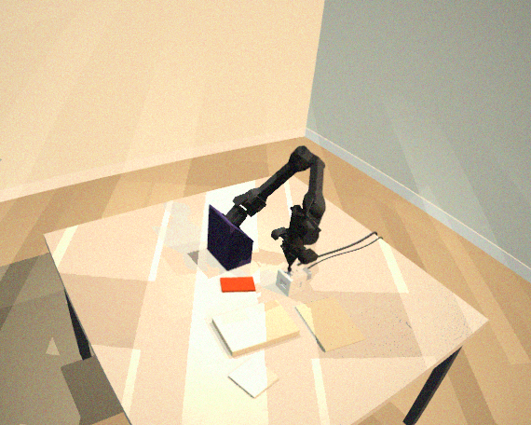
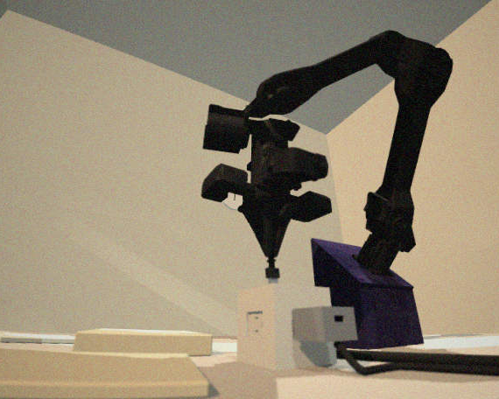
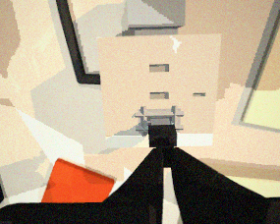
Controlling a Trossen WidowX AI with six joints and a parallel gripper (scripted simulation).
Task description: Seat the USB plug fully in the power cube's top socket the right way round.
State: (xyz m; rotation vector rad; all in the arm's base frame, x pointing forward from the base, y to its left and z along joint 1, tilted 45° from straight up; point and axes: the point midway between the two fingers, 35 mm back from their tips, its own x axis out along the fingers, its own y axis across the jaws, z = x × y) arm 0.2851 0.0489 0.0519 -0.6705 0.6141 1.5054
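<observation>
Now: gripper tip 2 cm above the USB plug. Also, from my gripper tip: orange card: 10 cm behind, 14 cm to the right, 11 cm below; then book: 11 cm ahead, 21 cm to the right, 11 cm below.
</observation>
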